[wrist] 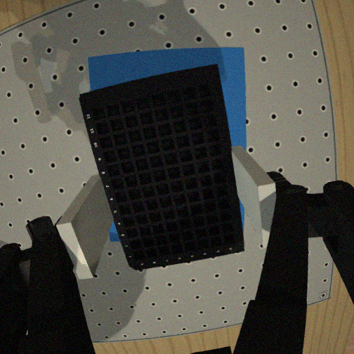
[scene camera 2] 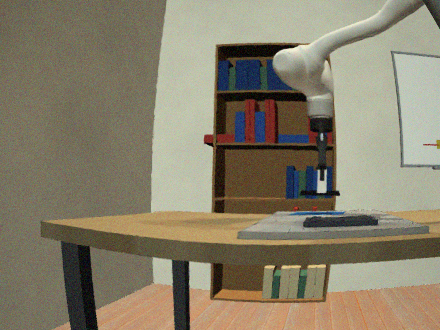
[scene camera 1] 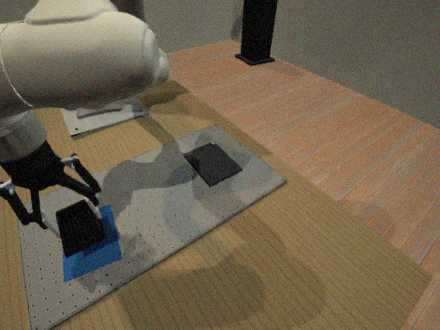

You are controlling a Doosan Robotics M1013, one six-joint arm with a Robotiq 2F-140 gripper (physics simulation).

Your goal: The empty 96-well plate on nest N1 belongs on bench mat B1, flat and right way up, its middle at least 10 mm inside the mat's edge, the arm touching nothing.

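Frame: origin at the arm's base, x ahead, y left, z up, level; metres.
Seen in the pictures: gripper, fingertip midpoint: (scene camera 2: 321,193) (scene camera 1: 79,223).
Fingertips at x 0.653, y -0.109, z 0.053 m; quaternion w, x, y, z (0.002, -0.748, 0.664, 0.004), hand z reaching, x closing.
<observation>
A point is followed by its place in that frame.
The black 96-well plate (scene camera 1: 80,227) @(x 0.671, y -0.106, z 0.059 m) (scene camera 2: 334,193) @(x 0.607, y -0.073, z 0.051 m) (wrist: 167,170) is level, wells up, and held in the air. My gripper (scene camera 1: 74,218) @(x 0.653, y -0.109, z 0.053 m) (scene camera 2: 321,184) @(x 0.653, y -0.109, z 0.053 m) (wrist: 169,181) is shut on its two long sides. The blue bench mat B1 (scene camera 1: 76,267) @(x 0.720, y -0.147, z -0.009 m) (scene camera 2: 312,213) @(x 0.678, y -0.088, z -0.009 m) (wrist: 236,100) lies below, with a gap under the plate in scene camera 2. In the wrist view the plate looks turned slightly against the mat and covers much of it, its lower end reaching past the mat's visible lower edge. The dark nest N1 (scene camera 1: 212,164) @(x 0.577, y 0.274, z 0.000 m) (scene camera 2: 340,221) @(x 0.559, y 0.340, z -0.001 m) holds no plate.
A grey perforated board (scene camera 1: 170,220) @(x 0.701, y 0.086, z -0.011 m) (scene camera 2: 280,232) @(x 0.663, y 0.433, z -0.012 m) (wrist: 295,125) bears the mat and nest on the wooden table (scene camera 1: 350,260) @(x 1.003, y 0.426, z -0.024 m) (scene camera 2: 125,227) @(x 0.978, y 0.441, z -0.024 m). The arm (scene camera 1: 85,60) @(x 0.755, y 0.032, z 0.422 m) (scene camera 2: 300,70) @(x 0.679, y 0.103, z 0.381 m) reaches over the board. A bookshelf (scene camera 2: 216,175) stands behind the table.
</observation>
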